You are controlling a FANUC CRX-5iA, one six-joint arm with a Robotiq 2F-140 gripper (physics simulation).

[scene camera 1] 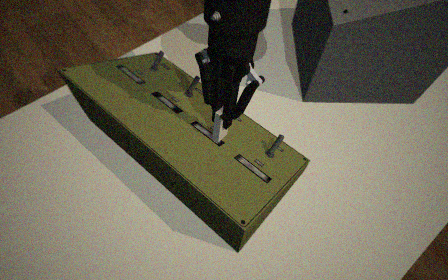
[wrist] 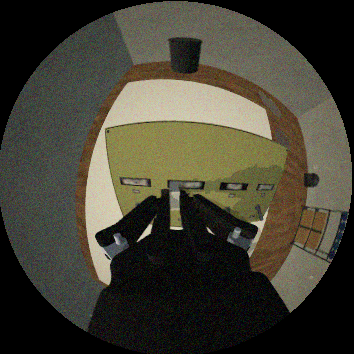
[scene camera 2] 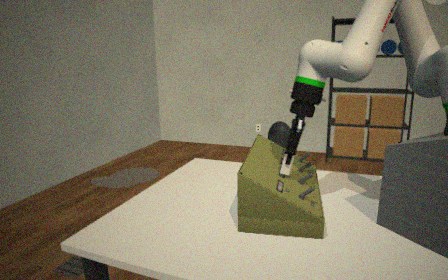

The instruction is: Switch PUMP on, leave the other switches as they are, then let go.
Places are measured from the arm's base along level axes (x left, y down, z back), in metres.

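Pixels of known places: gripper, fingertip midpoint: [scene camera 1: 219,136] [wrist: 172,187] [scene camera 2: 284,173].
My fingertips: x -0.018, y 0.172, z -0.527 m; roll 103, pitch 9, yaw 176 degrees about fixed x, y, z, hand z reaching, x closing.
Note:
Behind a point stands the place of what it marks.
The olive sloped switch panel [scene camera 1: 165,135] @[z -0.613, x -0.078, y 0.141 m] [scene camera 2: 260,200] @[z -0.572, x 0.149, y 0.198 m] [wrist: 195,150] @[z -0.605, x -0.053, y 0.144 m] stands on the table. My gripper [scene camera 1: 219,131] @[z -0.527, x -0.018, y 0.172 m] [scene camera 2: 285,169] @[z -0.527, x -0.018, y 0.172 m] [wrist: 172,187] @[z -0.527, x -0.018, y 0.172 m] is shut and empty, its pale tips low over the PUMP label [scene camera 1: 202,129] @[z -0.538, x -0.058, y 0.178 m] [wrist: 192,185] @[z -0.537, x -0.060, y 0.179 m], covering one end of it. The PUMP lever [scene camera 2: 306,178] @[z -0.455, x -0.046, y 0.193 m] is hidden by the fingers in scene camera 1; in scene camera 2 it appears slanted down toward OFF, like its neighbours. The VALVE lever [scene camera 1: 275,145] @[z -0.450, x 0.069, y 0.190 m] [scene camera 2: 307,193] @[z -0.445, x 0.074, y 0.195 m], FAN lever [scene camera 1: 192,86] @[z -0.471, x -0.168, y 0.191 m] and DRIVE lever [scene camera 1: 157,60] @[z -0.480, x -0.287, y 0.191 m] [wrist: 258,212] @[z -0.479, x -0.285, y 0.194 m] slant toward the OFF side.
The white table [scene camera 1: 350,200] @[z -0.372, x 0.252, y 0.307 m] [scene camera 2: 150,235] @[z -0.883, x 0.247, y 0.307 m] bears the panel. A large grey block [scene camera 1: 370,65] @[z -0.144, x 0.087, y 0.164 m] [scene camera 2: 415,185] @[z -0.155, x 0.076, y 0.143 m] stands beyond the lever side. A dark bin [wrist: 185,55] stands past the table. A rack [scene camera 2: 370,91] with cardboard boxes is in the background.

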